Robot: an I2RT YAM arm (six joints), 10 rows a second.
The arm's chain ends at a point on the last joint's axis. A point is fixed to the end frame.
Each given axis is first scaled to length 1.
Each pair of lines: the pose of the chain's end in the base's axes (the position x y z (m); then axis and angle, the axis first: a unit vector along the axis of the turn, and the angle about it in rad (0 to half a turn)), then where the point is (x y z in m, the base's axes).
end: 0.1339 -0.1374 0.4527 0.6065 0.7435 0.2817 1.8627
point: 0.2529 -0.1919 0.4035
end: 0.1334 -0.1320 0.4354 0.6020 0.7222 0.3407 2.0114
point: 0.2542 -0.1674 0.3746
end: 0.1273 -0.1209 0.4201 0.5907 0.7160 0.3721 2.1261
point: 0.2474 -0.1411 0.3514
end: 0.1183 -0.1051 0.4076 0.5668 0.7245 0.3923 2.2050
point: 0.2373 -0.1125 0.3345
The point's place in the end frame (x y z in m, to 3 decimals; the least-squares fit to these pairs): 0.000 -0.028 0.137
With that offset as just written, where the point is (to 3 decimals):
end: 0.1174 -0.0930 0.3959 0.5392 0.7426 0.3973 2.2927
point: 0.232 -0.088 0.316
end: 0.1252 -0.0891 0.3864 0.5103 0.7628 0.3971 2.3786
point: 0.234 -0.074 0.300
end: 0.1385 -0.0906 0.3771 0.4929 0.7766 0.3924 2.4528
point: 0.241 -0.068 0.285
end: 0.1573 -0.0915 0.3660 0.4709 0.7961 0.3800 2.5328
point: 0.251 -0.062 0.267
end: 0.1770 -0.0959 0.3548 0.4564 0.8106 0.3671 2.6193
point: 0.261 -0.061 0.249
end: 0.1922 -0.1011 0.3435 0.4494 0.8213 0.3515 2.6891
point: 0.267 -0.064 0.232
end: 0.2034 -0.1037 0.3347 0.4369 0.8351 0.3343 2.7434
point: 0.270 -0.065 0.218
